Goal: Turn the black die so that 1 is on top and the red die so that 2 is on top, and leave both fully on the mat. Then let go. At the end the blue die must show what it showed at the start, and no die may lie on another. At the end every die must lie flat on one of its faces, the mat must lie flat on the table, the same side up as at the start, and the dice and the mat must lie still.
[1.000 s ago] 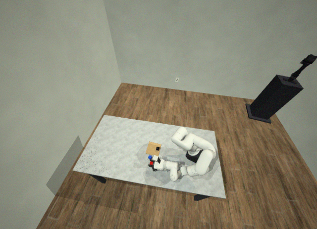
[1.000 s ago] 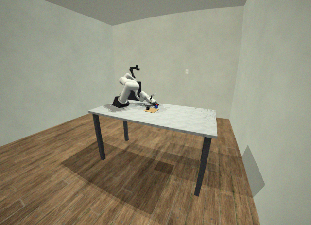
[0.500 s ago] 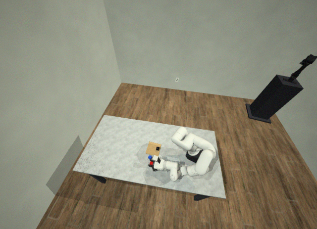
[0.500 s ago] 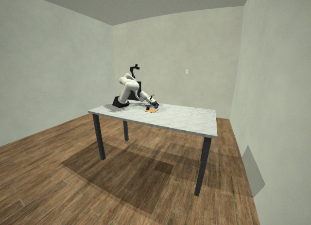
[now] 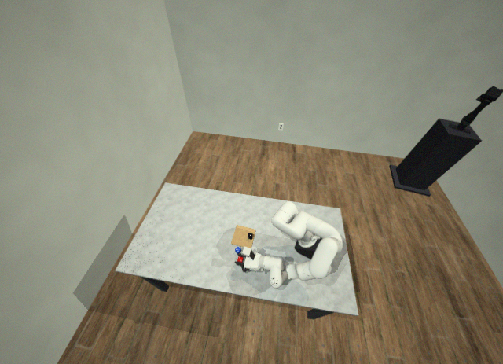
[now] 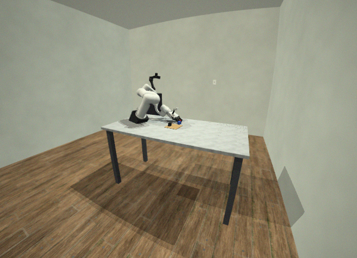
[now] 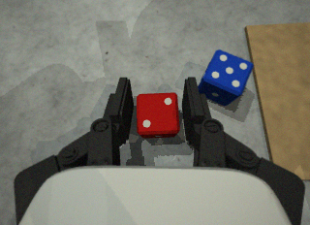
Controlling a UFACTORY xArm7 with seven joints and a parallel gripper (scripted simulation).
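My gripper is now 10 mm above the red die. From my hand the other things lie so: black die (170 mm to the right, 20 mm behind, 10 mm below); then blue die (50 mm to the right, 30 mm ahead, 10 mm below); then tan mat (160 mm to the right, 30 mm ahead, 20 mm below).
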